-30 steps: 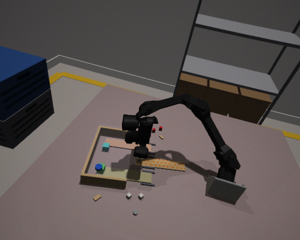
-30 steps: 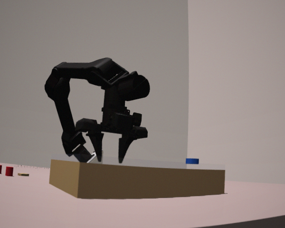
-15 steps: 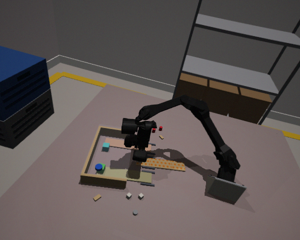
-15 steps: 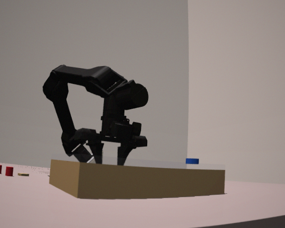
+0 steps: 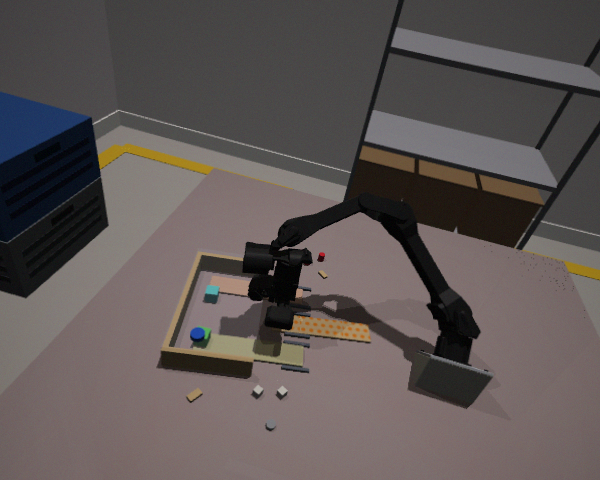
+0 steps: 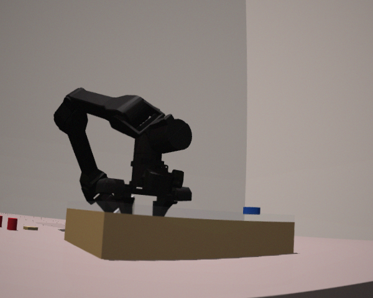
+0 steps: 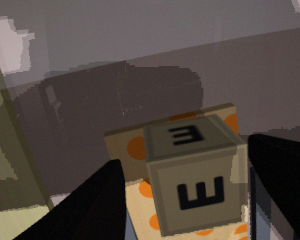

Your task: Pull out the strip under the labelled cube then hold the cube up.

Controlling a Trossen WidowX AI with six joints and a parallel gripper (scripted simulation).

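Now: gripper tip 110 mm past the dotted strip, 10 mm to the left of it and 10 mm above it. Also, from my gripper tip: labelled cube: 10 mm above; then grey disc: 40 mm behind, 260 mm to the left, 10 mm below; then blue disc: 160 mm ahead, 140 mm to the left, 60 mm above.
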